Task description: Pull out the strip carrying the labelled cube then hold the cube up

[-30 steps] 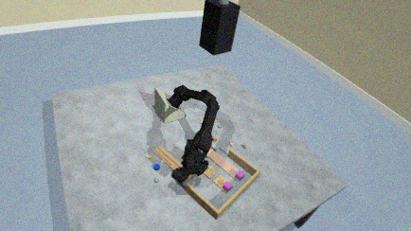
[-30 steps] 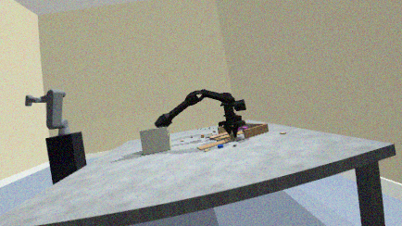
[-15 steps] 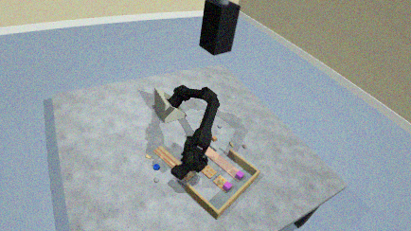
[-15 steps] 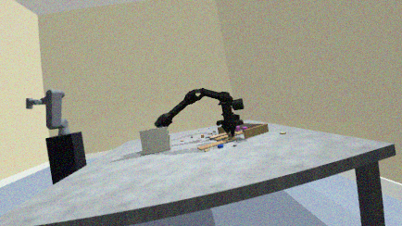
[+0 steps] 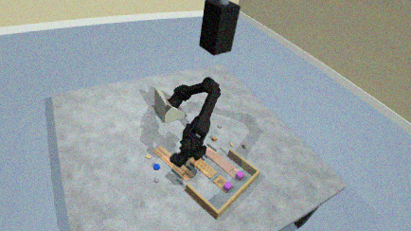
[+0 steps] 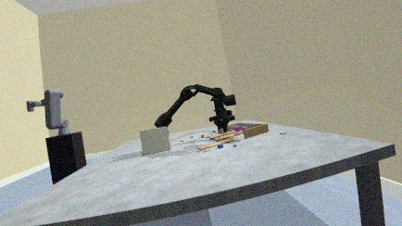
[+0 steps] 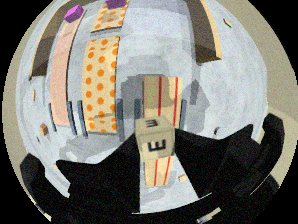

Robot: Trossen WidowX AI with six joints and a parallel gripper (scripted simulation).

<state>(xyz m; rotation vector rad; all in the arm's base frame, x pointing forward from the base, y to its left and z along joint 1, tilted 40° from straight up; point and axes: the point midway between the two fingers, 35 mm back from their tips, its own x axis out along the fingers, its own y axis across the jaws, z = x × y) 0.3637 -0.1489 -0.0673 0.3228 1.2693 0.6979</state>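
The blue disc is 80 mm behind my gripper tip, 120 mm to the right of it and 50 mm below it. The rest, counted from my gripper tip: labelled cube (10 mm above).
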